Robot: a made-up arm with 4 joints.
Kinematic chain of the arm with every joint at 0, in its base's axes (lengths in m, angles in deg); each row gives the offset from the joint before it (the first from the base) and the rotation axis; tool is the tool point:
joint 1: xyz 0 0 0.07 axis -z
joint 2: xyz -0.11 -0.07 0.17 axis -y
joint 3: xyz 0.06 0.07 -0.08 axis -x
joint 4: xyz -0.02 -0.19 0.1 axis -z
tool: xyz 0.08 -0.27 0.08
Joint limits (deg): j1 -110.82..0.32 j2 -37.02..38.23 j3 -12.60..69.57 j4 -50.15..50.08
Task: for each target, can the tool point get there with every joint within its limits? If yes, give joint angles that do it. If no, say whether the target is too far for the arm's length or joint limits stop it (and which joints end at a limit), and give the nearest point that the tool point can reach.
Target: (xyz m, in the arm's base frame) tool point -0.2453 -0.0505 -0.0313
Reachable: no: joint limits stop it (at a limit: joint 1, joint 2, joint 3, joint 4) | nearest point -0.1617 0.2468 0.2722 | short by 0.433 m
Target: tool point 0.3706 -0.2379 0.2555
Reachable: yes | joints -43.91 -28.84 2.10 -12.90
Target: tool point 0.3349 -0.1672 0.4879
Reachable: yes | joints -78.63 -22.12 18.93 42.21
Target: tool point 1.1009 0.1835 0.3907
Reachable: no: too far | nearest point 0.4979 0.0702 0.2890 | short by 0.622 m
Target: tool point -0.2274 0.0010 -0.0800
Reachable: no: joint limits stop it (at a limit: joint 1, joint 2, joint 3, joint 4) | nearest point -0.1617 0.2468 0.2722 | short by 0.435 m
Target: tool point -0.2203 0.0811 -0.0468
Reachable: no: joint limits stop it (at a limit: joint 1, joint 2, joint 3, joint 4) | nearest point -0.1617 0.2468 0.2722 | short by 0.364 m
